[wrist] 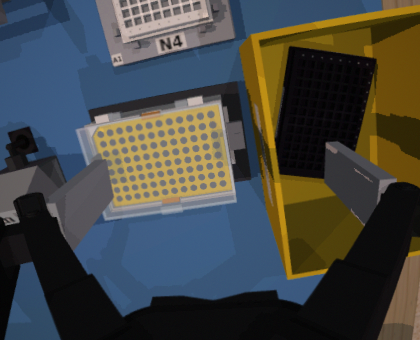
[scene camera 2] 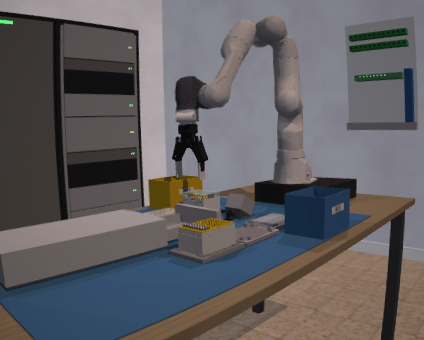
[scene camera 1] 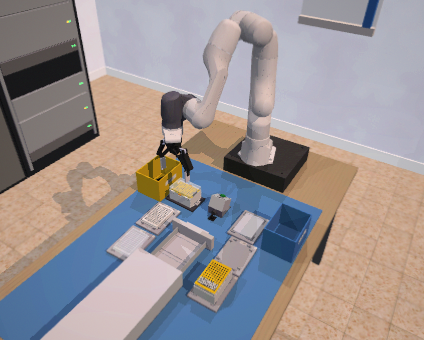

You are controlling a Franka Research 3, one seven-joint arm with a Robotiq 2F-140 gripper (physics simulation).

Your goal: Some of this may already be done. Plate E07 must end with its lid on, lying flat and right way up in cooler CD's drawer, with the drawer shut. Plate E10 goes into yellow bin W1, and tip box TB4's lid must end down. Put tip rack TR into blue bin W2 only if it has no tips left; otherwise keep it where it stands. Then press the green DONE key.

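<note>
My gripper is open and empty, above the tip box and the yellow bin's near wall. The tip box has its clear lid down over the yellow rack. A black plate lies in the yellow bin. The cooler's drawer is open, with no plate visible inside. A white plate without a lid sits on nest N4. The tip rack shows tips in part of its holes. The green key tops a grey box.
The white cooler housing is at front left. A covered plate sits beside N4. A pale, clear-topped piece lies on a nest near the blue bin. A bare nest adjoins the tip rack's nest.
</note>
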